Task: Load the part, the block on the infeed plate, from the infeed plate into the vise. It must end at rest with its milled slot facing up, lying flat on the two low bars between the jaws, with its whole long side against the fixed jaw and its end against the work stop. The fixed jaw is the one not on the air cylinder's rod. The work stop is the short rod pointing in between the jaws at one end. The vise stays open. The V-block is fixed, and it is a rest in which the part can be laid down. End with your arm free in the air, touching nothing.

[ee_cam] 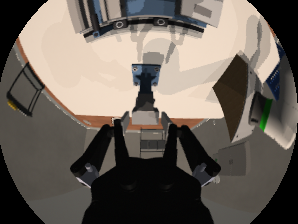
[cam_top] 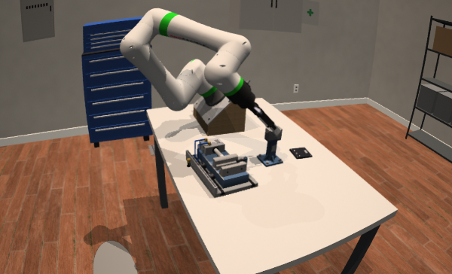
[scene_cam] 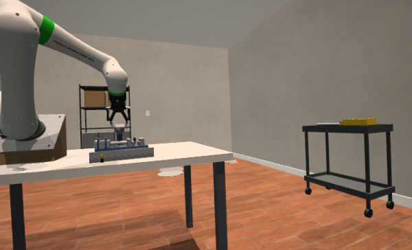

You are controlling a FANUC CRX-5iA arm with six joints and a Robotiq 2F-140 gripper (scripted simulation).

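The part is 2 cm to the left of my hand and 2 cm below it. Also, from my hand: dark infeed plate (2 cm behind, 20 cm to the left, 17 cm below).
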